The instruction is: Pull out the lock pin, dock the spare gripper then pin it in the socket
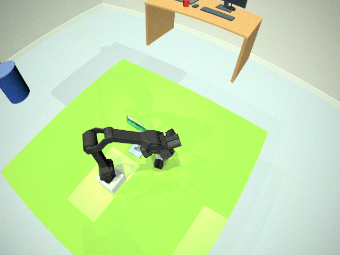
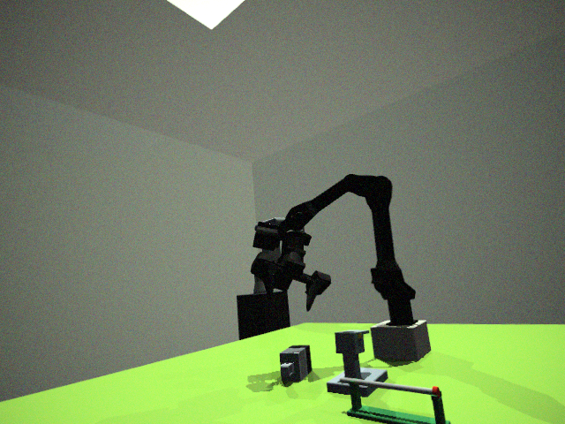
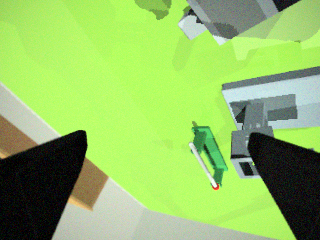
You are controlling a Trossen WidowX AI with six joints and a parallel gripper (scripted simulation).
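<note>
Now: the spare gripper 130 mm below my gripper tip, 30 mm behind it and 20 mm to the right of it. The rest, counted from my gripper tip: green rack (240 mm to the left, 130 mm below, 90 mm ahead); then mount (130 mm to the left, 110 mm below, 30 mm behind).
</note>
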